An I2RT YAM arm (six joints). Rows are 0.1 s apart.
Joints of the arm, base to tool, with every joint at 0 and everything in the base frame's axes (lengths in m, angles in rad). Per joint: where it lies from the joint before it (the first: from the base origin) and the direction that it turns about. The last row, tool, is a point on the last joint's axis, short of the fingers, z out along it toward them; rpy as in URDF.
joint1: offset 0 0 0.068 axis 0 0 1
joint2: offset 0.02 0.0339 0.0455 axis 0 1 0
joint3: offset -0.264 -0.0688 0 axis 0 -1 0
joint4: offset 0.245 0.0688 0.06 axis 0 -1 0
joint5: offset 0.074 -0.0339 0.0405 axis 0 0 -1
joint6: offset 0.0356 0 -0.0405 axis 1 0 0
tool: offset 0 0 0 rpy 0 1.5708 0
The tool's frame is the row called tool.
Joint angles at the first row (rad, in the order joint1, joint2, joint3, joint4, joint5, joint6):
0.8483 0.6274 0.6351 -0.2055 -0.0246 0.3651
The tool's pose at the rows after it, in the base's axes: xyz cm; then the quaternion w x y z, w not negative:
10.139 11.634 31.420 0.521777 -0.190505 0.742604 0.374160
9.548 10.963 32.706 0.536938 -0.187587 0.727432 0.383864
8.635 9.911 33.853 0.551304 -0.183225 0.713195 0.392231
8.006 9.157 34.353 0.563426 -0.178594 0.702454 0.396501
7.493 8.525 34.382 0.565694 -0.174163 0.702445 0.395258
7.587 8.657 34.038 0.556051 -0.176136 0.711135 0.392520
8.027 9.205 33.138 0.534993 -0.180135 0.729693 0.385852
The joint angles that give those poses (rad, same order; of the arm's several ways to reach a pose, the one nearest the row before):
0.8483 0.6105 0.6457 -0.2117 -0.0245 0.3666
0.8483 0.5770 0.6749 -0.2270 -0.0246 0.3651
0.8483 0.5249 0.7010 -0.2606 -0.0215 0.3651
0.8483 0.4849 0.7072 -0.2730 -0.0139 0.3636
0.8483 0.4510 0.7087 -0.3052 -0.0046 0.3666
0.8484 0.4571 0.7056 -0.3221 -0.0091 0.3712
0.8483 0.4831 0.6919 -0.3389 -0.0184 0.3804

